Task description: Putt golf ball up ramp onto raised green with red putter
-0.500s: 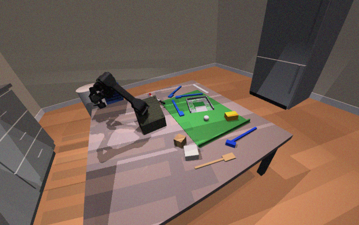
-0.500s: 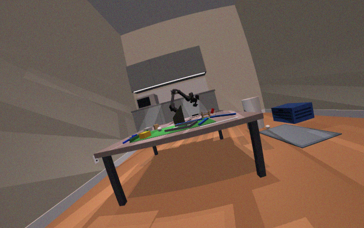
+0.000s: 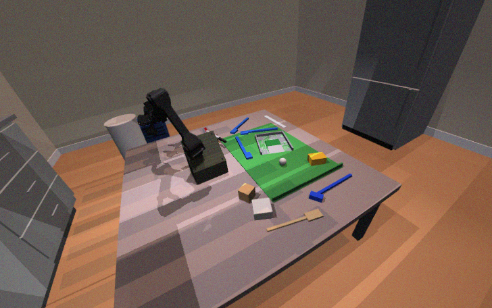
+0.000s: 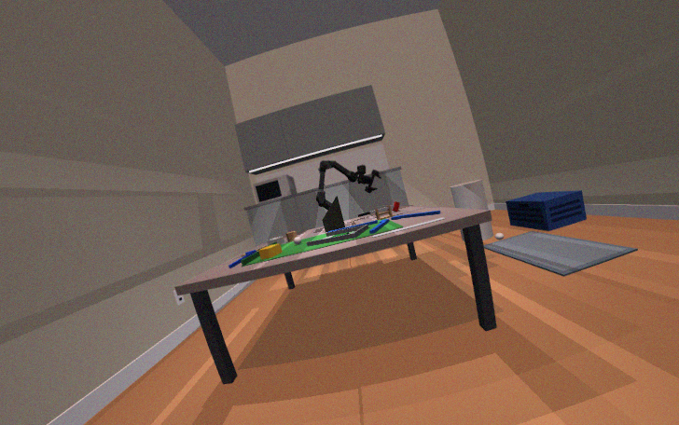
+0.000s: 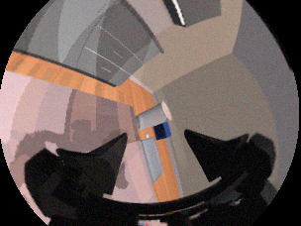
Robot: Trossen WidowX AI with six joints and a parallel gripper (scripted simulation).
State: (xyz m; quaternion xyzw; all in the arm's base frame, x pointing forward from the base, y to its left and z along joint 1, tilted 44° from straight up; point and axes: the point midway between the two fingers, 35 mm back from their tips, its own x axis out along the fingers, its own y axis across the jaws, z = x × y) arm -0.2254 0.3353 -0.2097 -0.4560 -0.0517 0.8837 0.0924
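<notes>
Now: gripper tip 420 mm short of the tan stand, 60 mm to the left of it and 210 mm above it. From my gripper tip the other things lie so: tan cube (400 mm ahead, 700 mm to the right, 210 mm below); green mat (720 mm ahead, 420 mm to the right, 240 mm below); white golf ball (700 mm ahead, 580 mm to the right, 220 mm below).
</notes>
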